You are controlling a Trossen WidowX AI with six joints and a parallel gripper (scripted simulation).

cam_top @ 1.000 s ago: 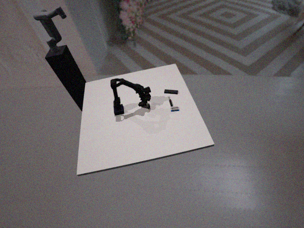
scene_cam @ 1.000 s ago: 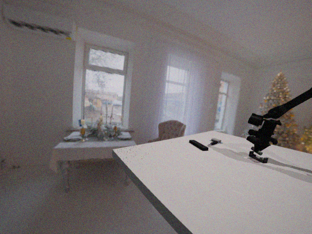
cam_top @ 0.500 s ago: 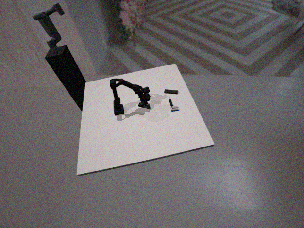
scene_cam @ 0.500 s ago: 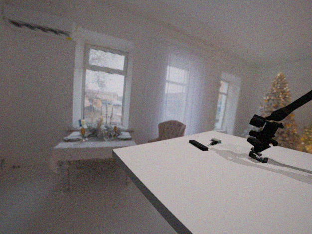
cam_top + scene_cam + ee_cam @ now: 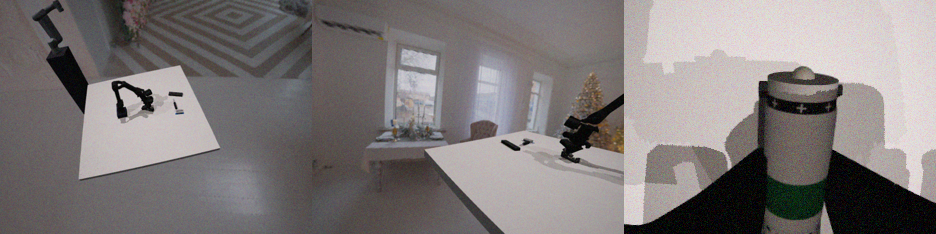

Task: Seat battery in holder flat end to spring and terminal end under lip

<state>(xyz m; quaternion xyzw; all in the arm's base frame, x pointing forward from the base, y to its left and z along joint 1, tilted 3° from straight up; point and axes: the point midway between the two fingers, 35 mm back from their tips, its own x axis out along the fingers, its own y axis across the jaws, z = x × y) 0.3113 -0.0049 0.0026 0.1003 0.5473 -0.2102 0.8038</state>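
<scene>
Now: the battery 1 cm above my gripper tip. From my gripper tip the other things lie so: black bar: 30 cm ahead, 18 cm to the left, 1 cm below; then screwdriver: 27 cm ahead, 4 cm to the left, 2 cm below.
</scene>
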